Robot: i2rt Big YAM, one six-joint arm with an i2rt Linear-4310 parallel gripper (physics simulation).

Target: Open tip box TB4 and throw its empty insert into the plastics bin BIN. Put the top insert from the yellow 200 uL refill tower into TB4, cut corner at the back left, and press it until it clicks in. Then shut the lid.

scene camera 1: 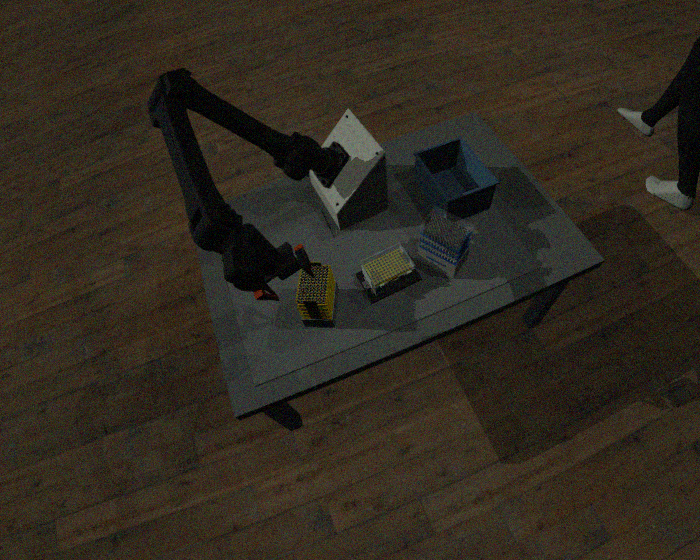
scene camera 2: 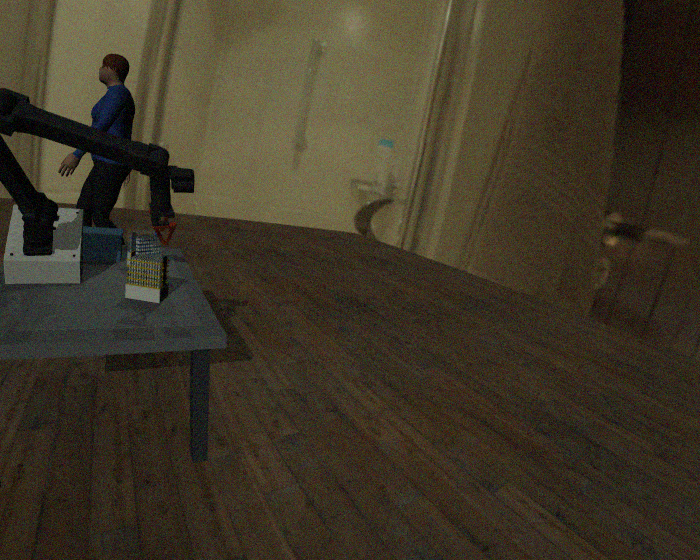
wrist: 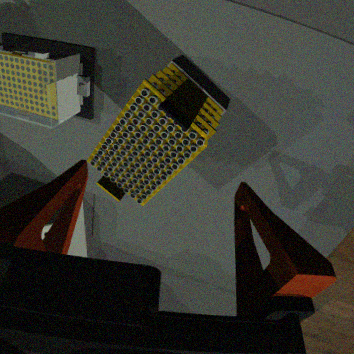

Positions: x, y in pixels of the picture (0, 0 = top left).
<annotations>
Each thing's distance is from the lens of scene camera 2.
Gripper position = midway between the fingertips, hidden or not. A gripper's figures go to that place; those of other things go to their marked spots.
my gripper [scene camera 2: 163, 237]: 1.13 m
blue bin [scene camera 2: 100, 244]: 1.63 m
</annotations>
